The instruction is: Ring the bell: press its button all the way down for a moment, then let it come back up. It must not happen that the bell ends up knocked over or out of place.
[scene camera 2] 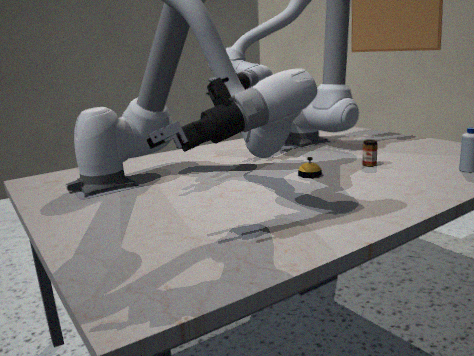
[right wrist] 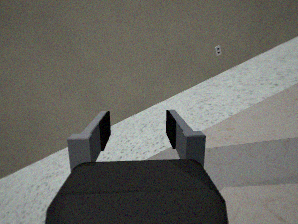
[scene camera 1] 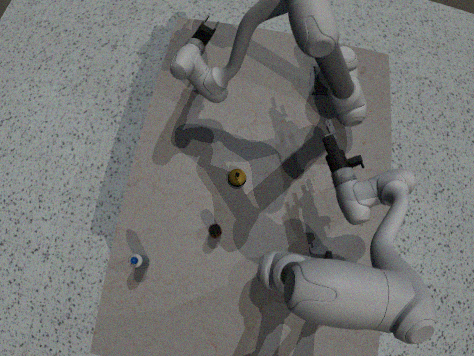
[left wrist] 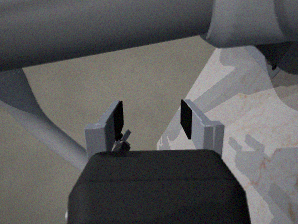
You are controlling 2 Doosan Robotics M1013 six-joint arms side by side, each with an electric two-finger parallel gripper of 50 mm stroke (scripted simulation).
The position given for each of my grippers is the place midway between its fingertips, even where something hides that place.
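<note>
I can see my left gripper (left wrist: 151,112). My right gripper (scene camera 2: 149,142) is visible to me as well, and I find that same gripper again in the right wrist view (right wrist: 138,122).
</note>
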